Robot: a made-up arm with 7 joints. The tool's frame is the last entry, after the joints.
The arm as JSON. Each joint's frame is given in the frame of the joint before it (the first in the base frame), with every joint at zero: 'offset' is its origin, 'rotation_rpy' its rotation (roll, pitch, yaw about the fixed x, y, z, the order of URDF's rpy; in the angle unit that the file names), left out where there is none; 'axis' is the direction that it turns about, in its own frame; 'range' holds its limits. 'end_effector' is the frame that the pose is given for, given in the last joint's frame.
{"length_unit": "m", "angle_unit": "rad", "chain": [
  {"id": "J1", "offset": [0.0, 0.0, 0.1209], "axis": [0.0, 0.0, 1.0], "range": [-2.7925, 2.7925]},
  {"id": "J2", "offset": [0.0, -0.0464, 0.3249], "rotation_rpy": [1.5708, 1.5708, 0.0], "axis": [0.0, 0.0, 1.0], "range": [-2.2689, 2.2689]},
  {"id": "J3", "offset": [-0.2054, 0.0, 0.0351], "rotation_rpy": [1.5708, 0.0, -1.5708], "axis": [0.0, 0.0, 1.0], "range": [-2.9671, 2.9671]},
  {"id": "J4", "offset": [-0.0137, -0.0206, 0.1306], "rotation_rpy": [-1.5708, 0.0, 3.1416], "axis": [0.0, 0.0, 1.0], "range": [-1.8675, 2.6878]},
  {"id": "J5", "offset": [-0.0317, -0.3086, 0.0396], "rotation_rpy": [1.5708, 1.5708, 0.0], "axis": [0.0, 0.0, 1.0], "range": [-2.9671, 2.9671]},
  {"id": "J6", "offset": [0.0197, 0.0, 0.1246], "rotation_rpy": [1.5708, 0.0, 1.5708], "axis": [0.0, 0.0, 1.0], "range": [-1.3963, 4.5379]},
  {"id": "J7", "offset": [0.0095, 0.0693, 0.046], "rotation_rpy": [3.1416, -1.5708, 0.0], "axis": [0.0, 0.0, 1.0], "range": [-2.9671, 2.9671]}
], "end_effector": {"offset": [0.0, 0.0, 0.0], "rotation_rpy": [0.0, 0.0, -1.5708]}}
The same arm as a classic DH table. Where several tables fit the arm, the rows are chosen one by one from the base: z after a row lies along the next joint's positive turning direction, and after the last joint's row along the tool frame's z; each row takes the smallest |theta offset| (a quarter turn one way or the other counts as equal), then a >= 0, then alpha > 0; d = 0 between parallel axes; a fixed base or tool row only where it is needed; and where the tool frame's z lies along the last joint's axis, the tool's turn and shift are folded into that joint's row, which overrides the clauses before.
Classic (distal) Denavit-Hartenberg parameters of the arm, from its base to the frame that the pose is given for. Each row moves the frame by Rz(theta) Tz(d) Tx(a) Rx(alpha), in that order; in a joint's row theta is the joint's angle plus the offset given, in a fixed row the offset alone. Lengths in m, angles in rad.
J1: theta offset 0.0000; d 0.4458; a 0.0000; alpha 1.5708
J2: theta offset 0.0000; d 0.0815; a 0.0000; alpha -1.5708
J3: theta offset 0.0000; d 0.3360; a 0.0137; alpha -1.5708
J4: theta offset 0.0000; d 0.0602; a -0.0317; alpha 1.5708
J5: theta offset 0.0000; d 0.4332; a 0.0000; alpha 1.5708
J6: theta offset 1.5708; d 0.0657; a 0.0693; alpha 1.5708
J7: theta offset 0.0000; d 0.0095; a 0.0000; alpha 0.0000
Joint limits (rad, base to tool): -2.7925..2.7925 -2.2689..2.2689 -2.9671..2.9671 -1.8675..2.6878 -2.9671..2.9671 -1.3963..4.5379 -2.9671..2.9671

